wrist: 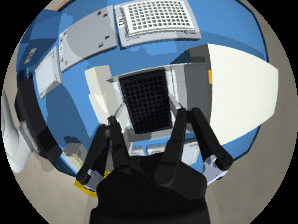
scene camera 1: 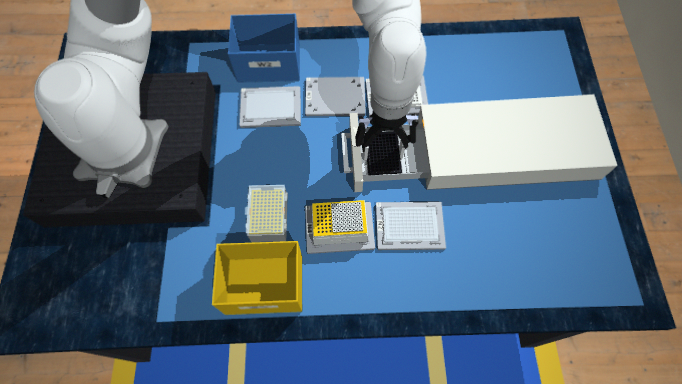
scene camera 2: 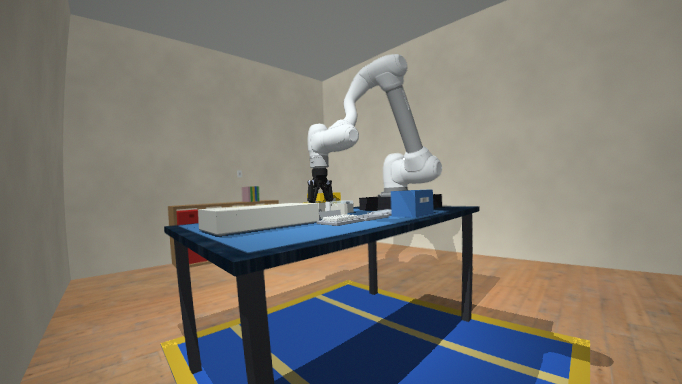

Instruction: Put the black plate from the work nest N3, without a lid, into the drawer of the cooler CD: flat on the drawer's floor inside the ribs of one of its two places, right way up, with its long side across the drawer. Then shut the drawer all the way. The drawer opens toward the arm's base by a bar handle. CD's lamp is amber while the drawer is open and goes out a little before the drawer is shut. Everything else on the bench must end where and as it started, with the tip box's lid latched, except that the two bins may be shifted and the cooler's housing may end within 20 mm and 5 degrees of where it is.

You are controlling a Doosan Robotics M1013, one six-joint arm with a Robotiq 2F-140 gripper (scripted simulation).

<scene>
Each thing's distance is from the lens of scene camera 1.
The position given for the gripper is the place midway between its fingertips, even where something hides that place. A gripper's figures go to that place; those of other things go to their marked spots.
gripper (scene camera 1: 383,154): 125 cm
white cooler CD (scene camera 1: 554,139): 129 cm
yellow bin (scene camera 1: 265,271): 116 cm
black plate (scene camera 1: 383,158): 123 cm
The marked spots on the white cooler CD and the yellow bin are 77 cm apart.
</scene>
